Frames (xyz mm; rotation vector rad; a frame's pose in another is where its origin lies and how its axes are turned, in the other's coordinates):
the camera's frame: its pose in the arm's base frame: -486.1 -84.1 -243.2 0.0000 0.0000 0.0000
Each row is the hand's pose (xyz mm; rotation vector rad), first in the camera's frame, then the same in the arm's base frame.
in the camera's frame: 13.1 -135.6 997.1 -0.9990 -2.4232 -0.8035
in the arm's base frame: -473.0 -219.7 753.9 -0.9990 -2.4232 -0.8035
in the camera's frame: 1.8 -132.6 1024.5 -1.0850 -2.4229 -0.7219
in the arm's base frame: -484.3 -216.7 781.3 -1.0850 -2.4229 -0.7219
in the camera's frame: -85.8 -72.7 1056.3 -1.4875 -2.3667 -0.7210
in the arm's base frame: -571.9 -156.8 813.1 -1.4875 -2.3667 -0.7210
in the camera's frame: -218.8 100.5 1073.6 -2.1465 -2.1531 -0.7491
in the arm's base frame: -704.9 16.4 830.4 -2.1465 -2.1531 -0.7491
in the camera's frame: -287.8 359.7 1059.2 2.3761 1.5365 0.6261
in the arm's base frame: -773.9 275.6 816.0 2.3761 1.5365 0.6261
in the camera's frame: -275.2 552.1 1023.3 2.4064 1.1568 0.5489
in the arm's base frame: -761.3 468.0 780.1 2.4064 1.1568 0.5489
